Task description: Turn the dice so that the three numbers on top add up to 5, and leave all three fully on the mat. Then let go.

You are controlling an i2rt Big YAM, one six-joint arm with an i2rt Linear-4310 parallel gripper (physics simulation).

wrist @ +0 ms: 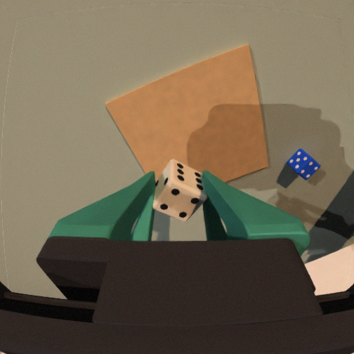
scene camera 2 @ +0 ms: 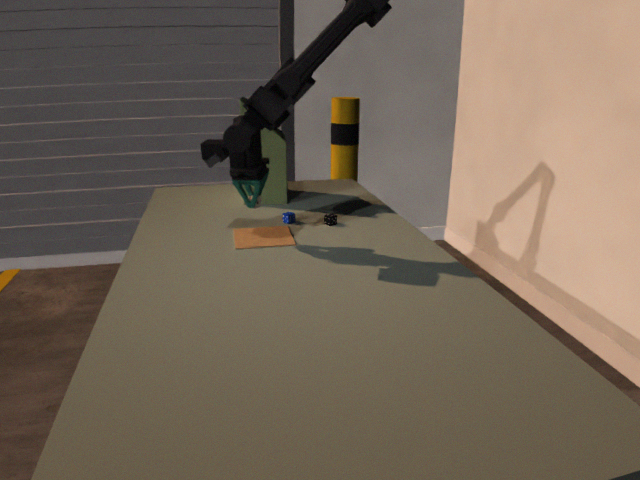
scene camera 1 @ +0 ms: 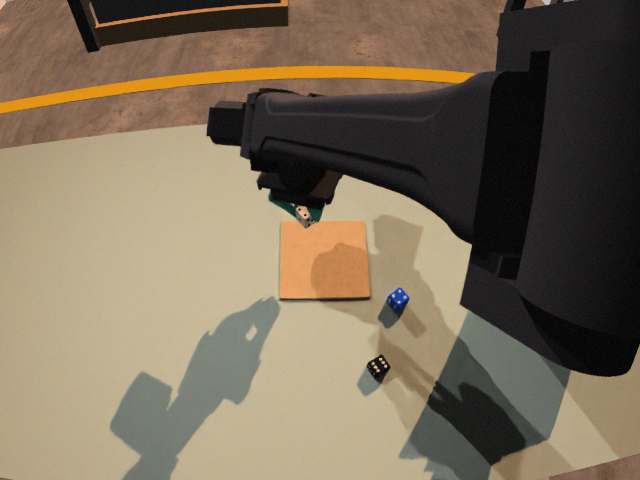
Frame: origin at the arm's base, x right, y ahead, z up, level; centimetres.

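Where they show: gripper, fingertip midpoint: (scene camera 2: 253,205) (scene camera 1: 308,216).
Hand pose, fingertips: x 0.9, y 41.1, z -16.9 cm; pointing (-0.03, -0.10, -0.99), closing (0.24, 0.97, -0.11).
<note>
After its pixels a point has its place.
My gripper (scene camera 1: 306,218) @[x 0.9, y 41.1, z -16.9 cm] (scene camera 2: 251,204) @[x 0.9, y 41.1, z -16.9 cm] (wrist: 178,178) has green fingers and is shut on the white die (scene camera 1: 304,216) @[x -0.5, y 41.5, z -14.9 cm] (wrist: 176,196), held tilted in the air near the orange mat's back edge in scene camera 1. In the wrist view, a four-pip face and a six-pip face of it show. The orange mat (scene camera 1: 302,279) @[x -5.2, y 41.4, z -25.6 cm] (scene camera 2: 258,240) @[x -0.1, y 41.6, z -25.6 cm] (wrist: 155,115) is square and flat. The blue die (scene camera 1: 398,299) @[x -8.2, y 26.4, z -23.5 cm] (scene camera 2: 288,217) @[x -7.6, y 27.9, z -24.2 cm] (wrist: 303,164) lies on the table right of the mat, four pips up. The black die (scene camera 1: 378,365) @[x -18.9, y 28.9, z -23.5 cm] (scene camera 2: 330,219) @[x -18.6, y 30.2, z -24.2 cm] lies off the mat, several pips up; it does not show in the wrist view.
The arm's dark links (scene camera 1: 361,129) @[x -20.2, y 35.9, z 24.0 cm] (scene camera 2: 310,56) @[x -12.5, y 41.0, z 16.3 cm] reach over the table (scene camera 1: 103,232) @[x -0.3, y 79.8, z -26.0 cm] (scene camera 2: 310,335) @[x -9.7, y 84.7, z -26.0 cm]. A green upright block (scene camera 2: 275,170) @[x -4.2, y 7.9, z -15.5 cm] stands behind the gripper in scene camera 2. A yellow and black post (scene camera 2: 344,111) stands beyond the table, and a pale wall (scene camera 2: 542,113) rises at the right.
</note>
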